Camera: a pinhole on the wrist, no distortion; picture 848 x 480 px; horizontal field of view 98.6 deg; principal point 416.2 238.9 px. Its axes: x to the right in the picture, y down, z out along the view. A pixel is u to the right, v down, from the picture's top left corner.
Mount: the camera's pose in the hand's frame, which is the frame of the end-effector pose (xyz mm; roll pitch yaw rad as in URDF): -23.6 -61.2 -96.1 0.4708 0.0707 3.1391
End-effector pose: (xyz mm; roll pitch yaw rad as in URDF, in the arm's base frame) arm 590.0 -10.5 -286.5 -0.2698 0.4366 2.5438
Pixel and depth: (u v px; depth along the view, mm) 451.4 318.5 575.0
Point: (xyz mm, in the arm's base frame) 411.6 -142.6 151.2
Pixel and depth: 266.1 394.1 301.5
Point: 433.5 64.6 -101.2
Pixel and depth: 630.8 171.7 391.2
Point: 615.8 -304.7 -36.9
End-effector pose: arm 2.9 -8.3 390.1 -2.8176 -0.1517 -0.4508
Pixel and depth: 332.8 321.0 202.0
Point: 42.9 21.0 294.0
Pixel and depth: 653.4 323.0 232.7
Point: -132.5 104.4 245.7
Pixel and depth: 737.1 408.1 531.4
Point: -333.8 356.2 -104.3
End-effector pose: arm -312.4 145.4 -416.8 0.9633 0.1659 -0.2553
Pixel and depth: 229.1 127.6 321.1
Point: -164.8 75.1 -210.3
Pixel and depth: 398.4 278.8 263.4
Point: -347.8 44.9 -300.2
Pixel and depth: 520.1 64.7 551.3
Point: -422.2 200.4 109.0
